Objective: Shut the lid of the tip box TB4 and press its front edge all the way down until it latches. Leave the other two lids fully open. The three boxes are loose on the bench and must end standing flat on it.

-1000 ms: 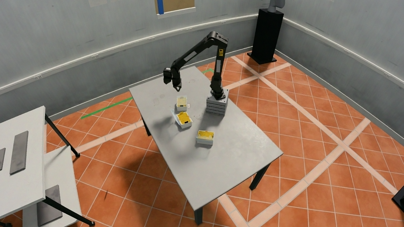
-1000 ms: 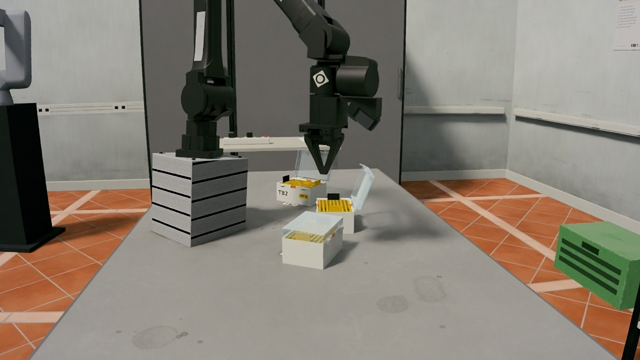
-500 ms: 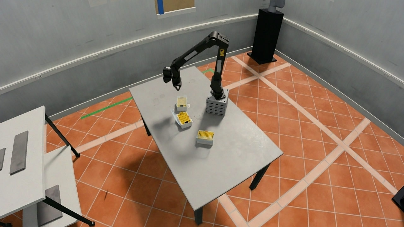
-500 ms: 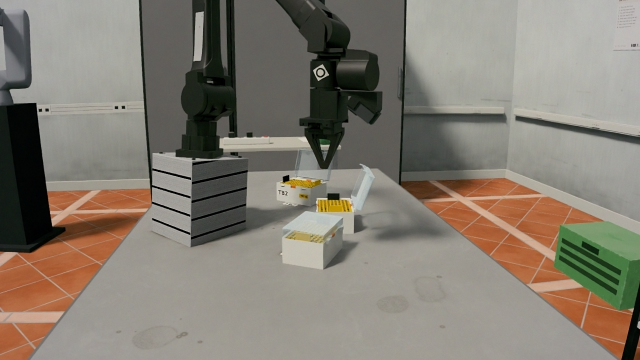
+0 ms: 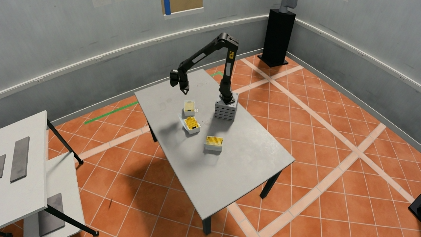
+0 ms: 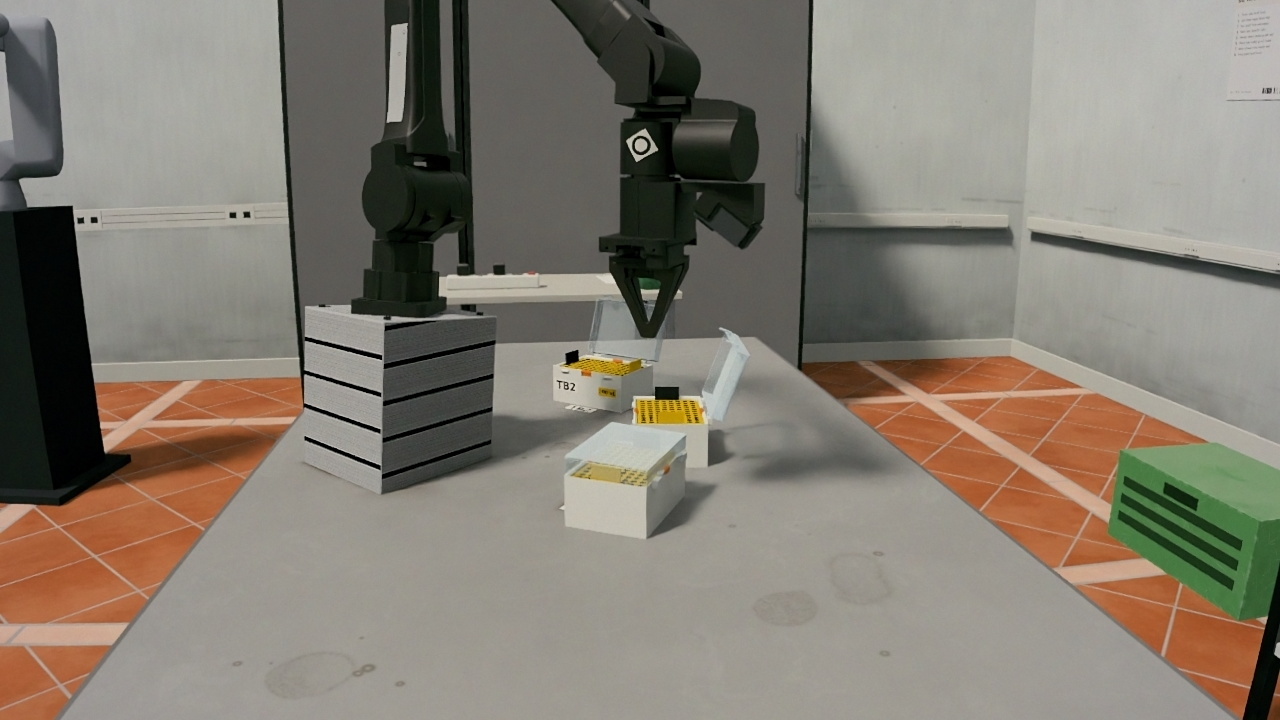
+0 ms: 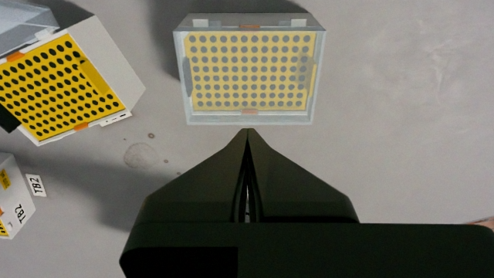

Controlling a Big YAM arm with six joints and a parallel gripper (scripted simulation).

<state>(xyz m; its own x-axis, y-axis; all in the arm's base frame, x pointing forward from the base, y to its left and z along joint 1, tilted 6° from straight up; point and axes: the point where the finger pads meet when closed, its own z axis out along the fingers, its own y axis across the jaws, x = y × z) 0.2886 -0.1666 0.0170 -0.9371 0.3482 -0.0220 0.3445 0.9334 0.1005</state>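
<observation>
Now: hand 15 cm above the box, 2 cm past it and 1 cm to the right of it. Round my hand: lid: 20 cm to the left, 9 cm below, 9 cm ahead; then bench tag reading tb4: 19 cm below, 7 cm behind, 3 cm to the left.
</observation>
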